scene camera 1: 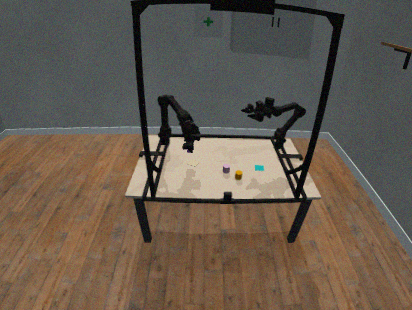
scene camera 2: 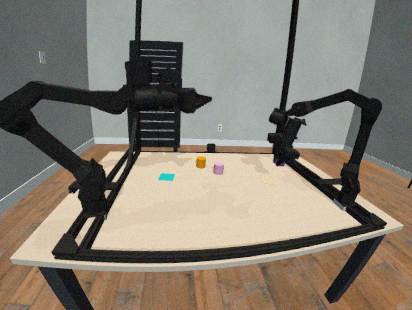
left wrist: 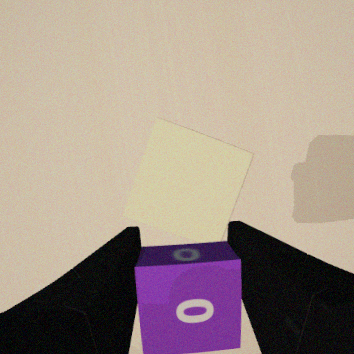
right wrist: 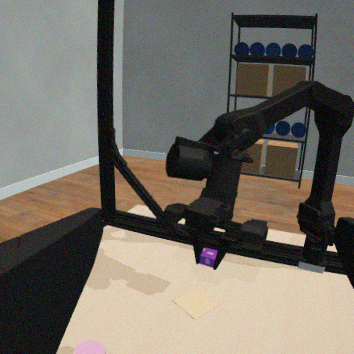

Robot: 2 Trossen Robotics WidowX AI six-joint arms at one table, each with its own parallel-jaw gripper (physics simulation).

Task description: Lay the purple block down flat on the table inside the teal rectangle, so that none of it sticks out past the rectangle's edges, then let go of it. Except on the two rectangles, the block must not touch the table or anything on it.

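Seen in the pictures: left gripper, between the fingertips: (scene camera 1: 192,151) (scene camera 2: 275,164) (left wrist: 183,235) (right wrist: 205,265); right gripper, between the fingertips: (scene camera 1: 244,112) (scene camera 2: 204,97) (right wrist: 222,225); left arm's base, origin of its link: (scene camera 1: 164,143) (scene camera 2: 345,201) (right wrist: 312,257); right arm's base, origin of its link: (scene camera 1: 278,146) (scene camera 2: 95,210).
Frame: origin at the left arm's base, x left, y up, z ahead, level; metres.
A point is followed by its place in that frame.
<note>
The purple block (scene camera 1: 188,150) {x -0.211, y 0.081, z 0.221 m} (scene camera 2: 279,163) (left wrist: 190,305) {x -0.199, y 0.085, z 0.229 m} (right wrist: 208,257) {x -0.197, y 0.084, z 0.242 m} is between the fingers of my left gripper (left wrist: 183,235) {x -0.199, y 0.067, z 0.247 m} (right wrist: 205,265) {x -0.199, y 0.067, z 0.247 m}, which is shut on it and holds it above the table, off the pale yellow rectangle (scene camera 1: 193,164) {x -0.230, y -0.018, z 0.257 m} (scene camera 2: 269,181) {x -0.201, y -0.018, z 0.255 m} (left wrist: 187,180) {x -0.209, y -0.018, z 0.258 m} (right wrist: 196,303) {x -0.206, y -0.018, z 0.260 m}. In the scene views the arm mostly hides the block. The teal rectangle (scene camera 1: 259,168) {x -0.221, y -0.018, z 0.713 m} (scene camera 2: 166,177) {x -0.207, y -0.018, z 0.714 m} lies flat on the other side of the table, with nothing on it. My right gripper (scene camera 1: 246,113) {x -0.081, y 0.325, z 0.578 m} (scene camera 2: 210,99) {x -0.081, y 0.325, z 0.578 m} is open and empty, high above the table.
A pink cylinder (scene camera 1: 226,169) {x -0.301, y 0.013, z 0.484 m} (scene camera 2: 218,169) {x -0.256, y 0.008, z 0.486 m} (right wrist: 89,347) {x -0.283, y 0.026, z 0.476 m} stands between the two rectangles. An orange cylinder (scene camera 1: 238,175) {x -0.363, y 0.018, z 0.561 m} (scene camera 2: 201,162) {x -0.318, y 0.012, z 0.562 m} stands close to it, between the pink cylinder and the teal rectangle in scene camera 1. Black frame rails run along the table's edges.
</note>
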